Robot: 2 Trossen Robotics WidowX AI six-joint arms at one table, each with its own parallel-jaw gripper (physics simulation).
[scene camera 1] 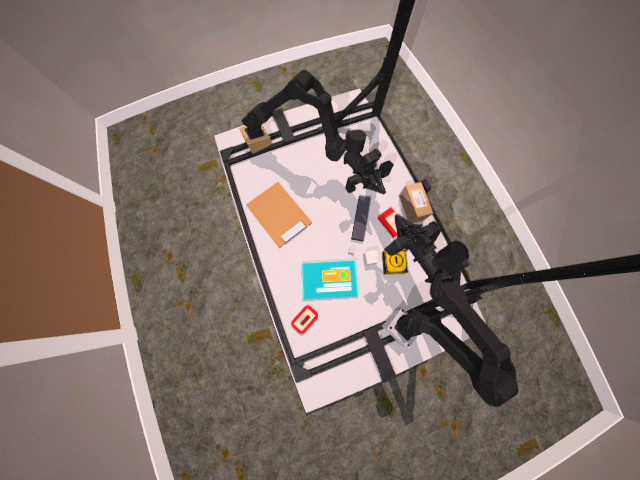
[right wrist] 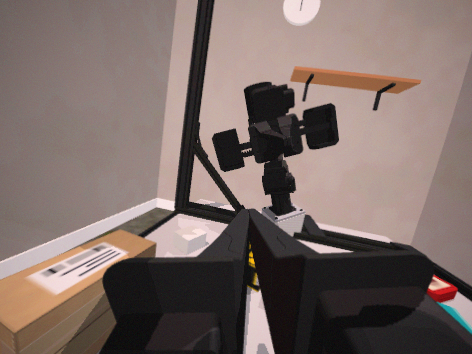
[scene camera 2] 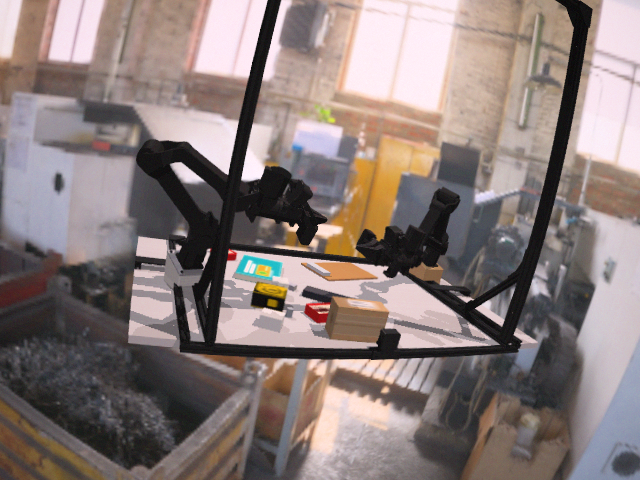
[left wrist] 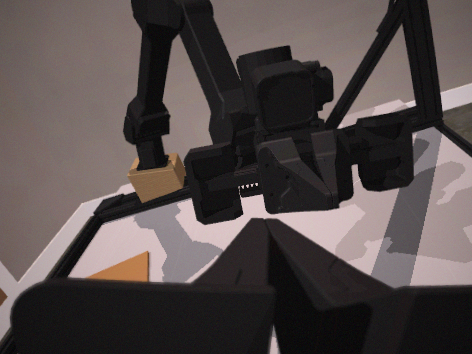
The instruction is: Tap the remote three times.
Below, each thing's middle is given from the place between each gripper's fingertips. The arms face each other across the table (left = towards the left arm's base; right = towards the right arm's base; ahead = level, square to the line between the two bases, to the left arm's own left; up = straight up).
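The clipboard (scene camera 1: 277, 212) is 18 cm below my right hand, 23 cm to the right of it and 31 cm ahead of it. My left gripper is now 24 cm above the clipboard. That gripper is also 26 cm short of the clipboard and 31 cm to the left of it.
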